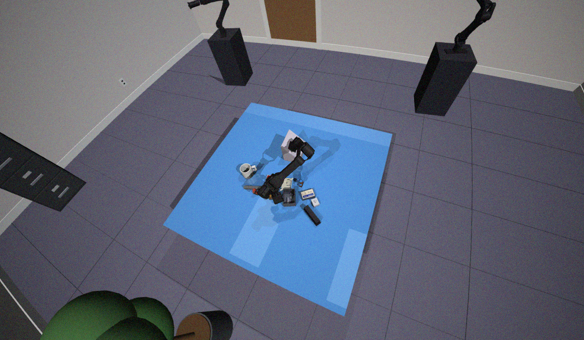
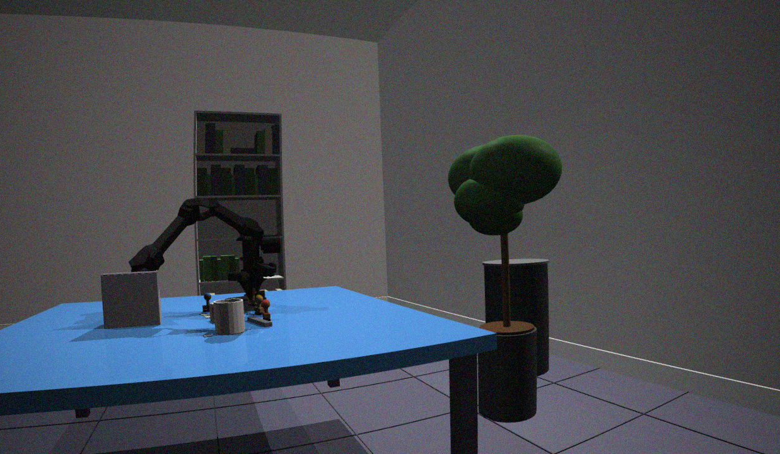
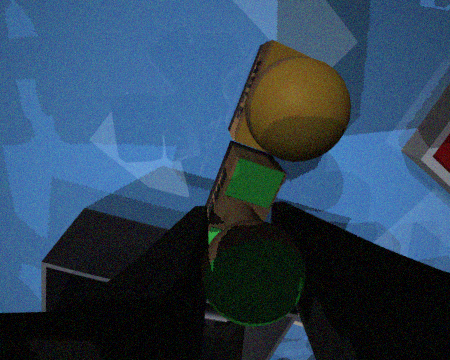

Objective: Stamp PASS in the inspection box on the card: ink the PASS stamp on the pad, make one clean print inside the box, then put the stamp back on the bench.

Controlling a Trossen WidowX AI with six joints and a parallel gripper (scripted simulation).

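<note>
My gripper tip is 4 cm to the left of the yellow-knobbed stamp, 3 cm above it and 1 cm short of it. Also, from my gripper tip: cream card 12 cm behind, 5 cm below, 3 cm to the left; dark tray 8 cm to the left, 3 cm below, 1 cm behind; red ink pad 11 cm behind, 9 cm to the right, 4 cm below.
</note>
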